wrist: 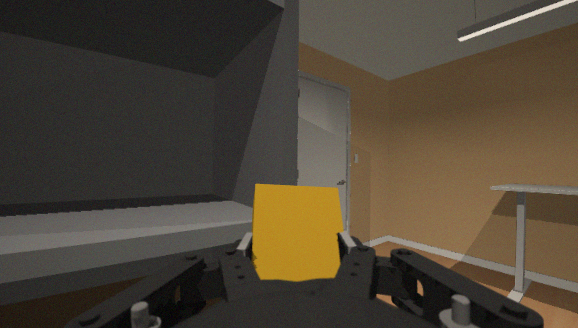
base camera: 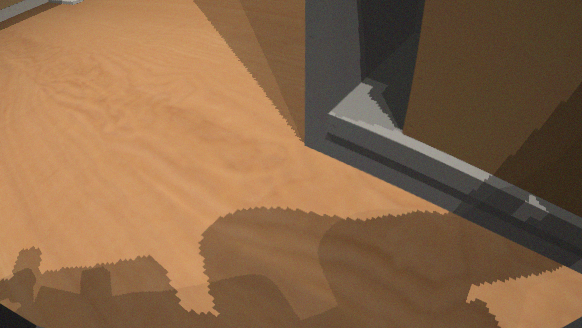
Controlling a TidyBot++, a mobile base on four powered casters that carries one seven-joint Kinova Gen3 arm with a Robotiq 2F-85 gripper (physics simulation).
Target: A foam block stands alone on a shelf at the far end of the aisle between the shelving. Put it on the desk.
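Frame: origin at the arm's base, x back, y up, z left, level; centimetres.
Seen in the pictures: gripper, fingertip midpoint: (wrist: 296, 244).
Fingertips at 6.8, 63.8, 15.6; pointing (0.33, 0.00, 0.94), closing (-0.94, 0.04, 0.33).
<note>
Pixels of each thing's top centre, then the offset from my fingertips to it, as dx, dy, dz. "spot": a spot on its surface instead. Level surfaces: height alone.
- foam block, top centre: (wrist: 294, 183) +0.1, +4.4, -0.2
- desk, surface height: dy -8.6
- brown box, surface spot: (base camera: 480, 75) spot: -47.3, -83.3, -36.1
- wooden floor, surface height: dy -103.5
The foam block (wrist: 298, 230) is yellow and stands upright between my fingertips in the wrist view. My gripper (wrist: 296, 244) is shut on it, with a finger pad against each side. The desk (wrist: 537, 189) shows in part at the right edge of the wrist view, apart from the gripper, with a pale top and a grey leg. In the base view a small part of a grey foot (base camera: 65, 1) shows at the top left. The block and the gripper do not show in the base view.
A dark shelving unit (wrist: 272, 100) (base camera: 330, 75) stands at the left in the wrist view and at the right in the base view, with a brown box (base camera: 480, 75) on its low shelf. A white door (wrist: 322, 145) is beyond it. Arm shadows fall on the wooden floor (base camera: 150, 150).
</note>
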